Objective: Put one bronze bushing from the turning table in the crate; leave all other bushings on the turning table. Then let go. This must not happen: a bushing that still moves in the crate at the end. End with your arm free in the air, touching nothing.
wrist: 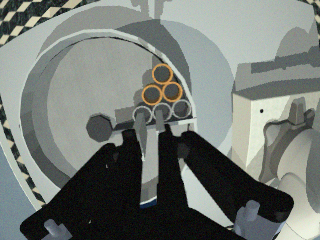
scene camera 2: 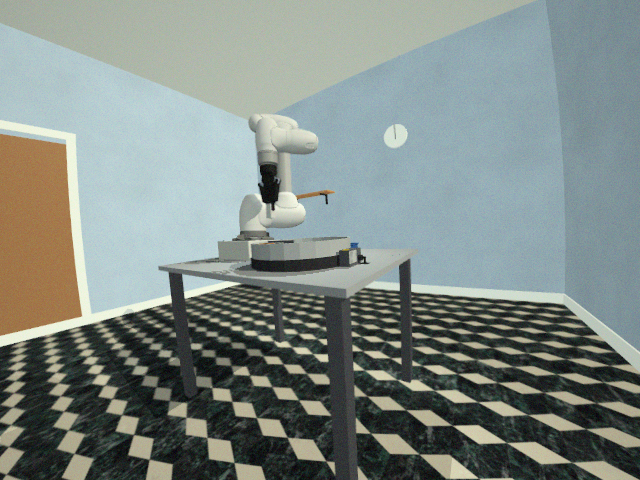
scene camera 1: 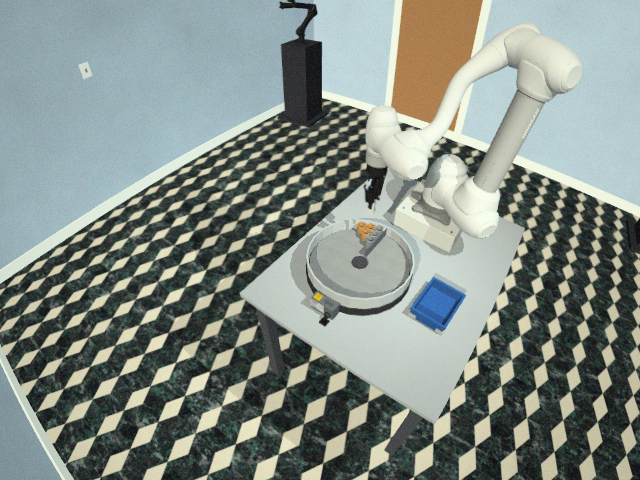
In view: the gripper [scene camera 2: 271, 218] and a round grey turning table [wrist: 89, 87].
The gripper also shows in the wrist view [wrist: 151, 122] and in scene camera 1 [scene camera 1: 371, 213].
